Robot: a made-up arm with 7 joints.
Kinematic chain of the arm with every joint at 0, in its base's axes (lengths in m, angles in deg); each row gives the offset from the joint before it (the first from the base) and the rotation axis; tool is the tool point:
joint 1: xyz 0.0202 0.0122 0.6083 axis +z
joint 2: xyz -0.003 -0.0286 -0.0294 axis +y
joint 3: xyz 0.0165 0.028 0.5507 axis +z
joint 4: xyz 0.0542 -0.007 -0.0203 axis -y
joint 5: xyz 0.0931 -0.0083 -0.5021 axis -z
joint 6: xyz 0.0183 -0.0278 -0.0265 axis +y
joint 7: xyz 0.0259 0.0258 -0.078 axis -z
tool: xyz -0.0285 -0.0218 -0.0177
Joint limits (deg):
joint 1: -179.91..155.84
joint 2: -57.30..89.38
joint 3: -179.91..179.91
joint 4: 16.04..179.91
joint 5: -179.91..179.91
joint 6: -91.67..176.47
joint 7: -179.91..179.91
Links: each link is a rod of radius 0.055 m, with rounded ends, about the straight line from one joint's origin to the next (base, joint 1, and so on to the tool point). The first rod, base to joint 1, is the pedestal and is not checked.
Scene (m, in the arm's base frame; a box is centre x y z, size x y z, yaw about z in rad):
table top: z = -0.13
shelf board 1: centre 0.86 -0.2 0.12 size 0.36 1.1 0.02 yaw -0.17
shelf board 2: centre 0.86 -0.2 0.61 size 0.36 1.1 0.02 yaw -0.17
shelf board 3: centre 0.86 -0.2 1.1 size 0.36 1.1 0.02 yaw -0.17
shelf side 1: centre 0.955 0.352 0.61 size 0.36 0.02 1 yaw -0.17
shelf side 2: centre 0.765 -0.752 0.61 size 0.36 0.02 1 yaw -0.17
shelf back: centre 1.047 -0.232 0.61 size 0.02 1.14 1 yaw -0.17
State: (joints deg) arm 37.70 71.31 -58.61 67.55 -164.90 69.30 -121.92
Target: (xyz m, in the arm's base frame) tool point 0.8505 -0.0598 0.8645
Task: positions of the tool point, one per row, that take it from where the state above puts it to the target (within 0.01 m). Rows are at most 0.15 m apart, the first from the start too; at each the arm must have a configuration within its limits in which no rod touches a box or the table.
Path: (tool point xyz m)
1: 0.6928 -0.1191 0.3719
2: 0.5860 -0.1003 0.3711
3: 0.4718 -0.0825 0.3762
4: 0.5345 -0.0821 0.4773
5: 0.5746 -0.0669 0.5973
6: 0.5851 -0.0410 0.7291
7: 0.5618 -0.0103 0.8645
8: 0.6719 -0.0224 0.8565
9: 0.7692 -0.0394 0.8523
10: 0.8505 -0.0597 0.8645

